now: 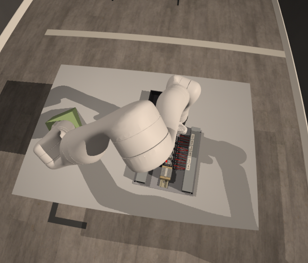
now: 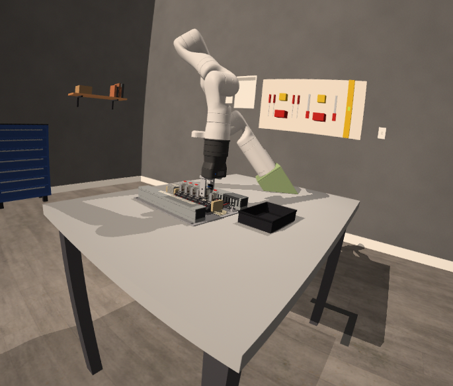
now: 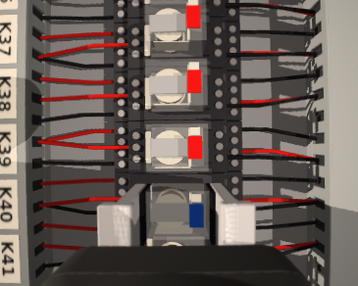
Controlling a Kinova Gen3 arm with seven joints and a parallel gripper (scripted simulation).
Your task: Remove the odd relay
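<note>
The relay lies 1 cm below my hand. Round my hand: black parts tray (6 cm behind, 20 cm to the left, 5 cm below); relay panel (1 cm behind, 7 cm to the right, 4 cm below).
</note>
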